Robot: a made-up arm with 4 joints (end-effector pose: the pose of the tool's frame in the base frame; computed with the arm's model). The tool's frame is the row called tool.
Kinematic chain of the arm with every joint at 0, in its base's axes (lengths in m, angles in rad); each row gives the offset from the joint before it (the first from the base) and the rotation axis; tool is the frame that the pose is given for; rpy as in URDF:
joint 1: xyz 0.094 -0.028 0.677 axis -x
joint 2: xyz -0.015 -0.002 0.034 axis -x
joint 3: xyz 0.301 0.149 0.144 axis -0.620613 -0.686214 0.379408
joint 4: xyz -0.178 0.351 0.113 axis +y
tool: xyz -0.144 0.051 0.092 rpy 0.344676 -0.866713 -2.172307
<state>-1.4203 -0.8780 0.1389 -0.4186</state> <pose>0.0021 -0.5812 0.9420 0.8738 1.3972 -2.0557</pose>
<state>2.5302 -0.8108 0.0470 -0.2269</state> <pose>0.0287 0.2000 0.0637 -1.3299 -2.4706 -0.5889</pose>
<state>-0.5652 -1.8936 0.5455 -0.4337</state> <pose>-0.0437 -0.4159 0.9954 1.0157 1.2697 -2.4111</pose>
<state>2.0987 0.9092 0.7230 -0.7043</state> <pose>-0.0181 -0.4138 0.7205 -0.8223 -1.8498 1.8637</pose>
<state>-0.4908 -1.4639 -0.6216 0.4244</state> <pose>0.3518 -0.7734 0.8915 0.4294 1.3046 -0.6603</pose>
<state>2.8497 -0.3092 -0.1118 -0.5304</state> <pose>0.0596 -0.2946 0.0695 -1.2376 -2.8437 0.4292</pose>
